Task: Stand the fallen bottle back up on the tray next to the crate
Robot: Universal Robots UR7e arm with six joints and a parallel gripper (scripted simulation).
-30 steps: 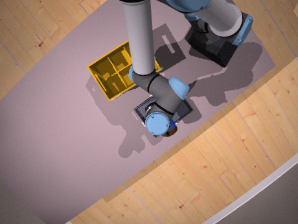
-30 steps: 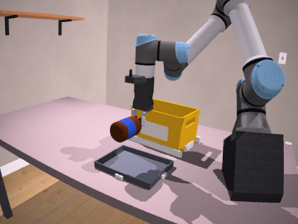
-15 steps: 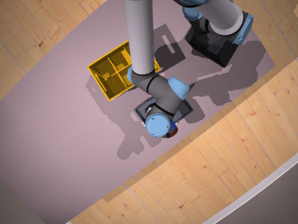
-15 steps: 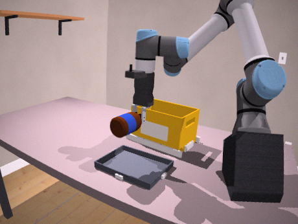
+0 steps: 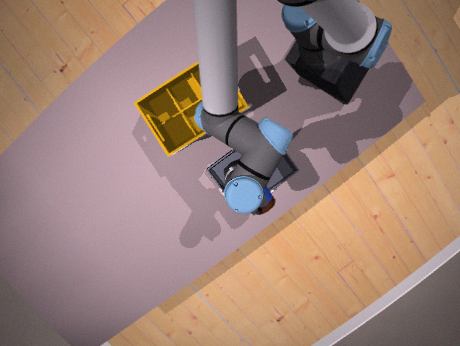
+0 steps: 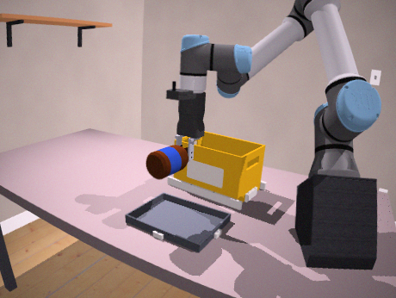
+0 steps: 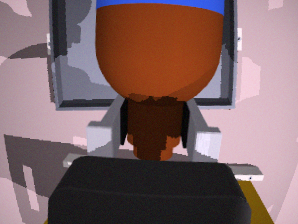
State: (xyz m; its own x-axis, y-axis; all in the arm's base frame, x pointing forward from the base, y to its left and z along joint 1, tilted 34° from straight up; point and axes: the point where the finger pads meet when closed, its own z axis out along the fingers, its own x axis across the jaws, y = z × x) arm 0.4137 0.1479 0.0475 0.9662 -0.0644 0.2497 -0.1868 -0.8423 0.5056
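My hand is 10 mm short of the bottle, 50 mm to the right of it and 10 mm above it. The rest, counted from my hand: dark grey tray: 10 mm behind, 50 mm to the left, 190 mm below; yellow crate: 30 mm behind, 240 mm to the right, 120 mm below.
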